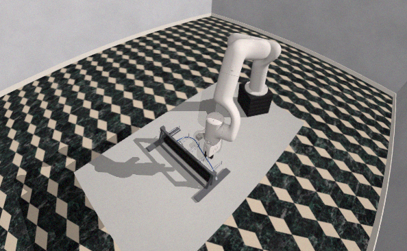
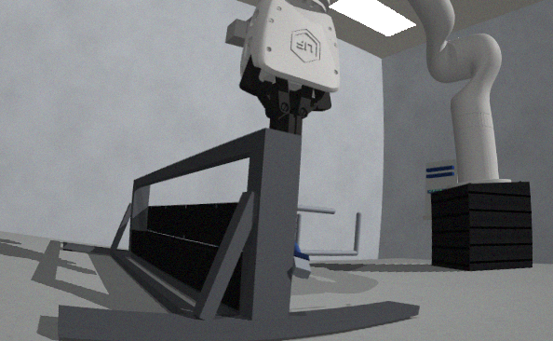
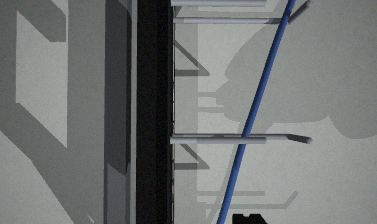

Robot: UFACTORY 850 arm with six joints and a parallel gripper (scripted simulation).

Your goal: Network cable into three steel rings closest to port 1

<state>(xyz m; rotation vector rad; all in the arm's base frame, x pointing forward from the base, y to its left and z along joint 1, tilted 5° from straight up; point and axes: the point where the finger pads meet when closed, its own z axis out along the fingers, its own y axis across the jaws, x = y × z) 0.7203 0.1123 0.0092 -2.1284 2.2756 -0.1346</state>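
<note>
The grey plug is 120 mm below my hand, 80 mm to the left of it and 40 mm ahead of it. Round my hand: dark grey rack: 150 mm to the right, 100 mm below, 50 mm ahead.
</note>
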